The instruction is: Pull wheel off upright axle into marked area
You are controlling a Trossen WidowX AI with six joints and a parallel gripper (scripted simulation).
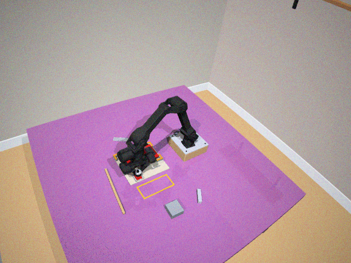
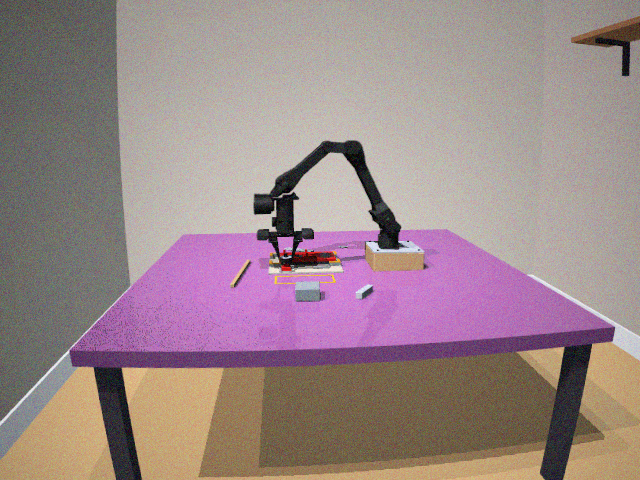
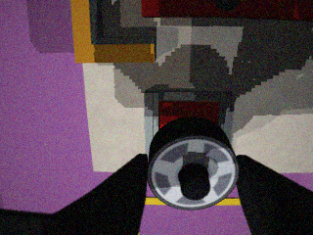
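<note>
Right now the grey axle mount is 1 cm below my gripper tip. Also, from my gripper tip: wooden stick 15 cm ahead, 4 cm below, 3 cm to the left.
</note>
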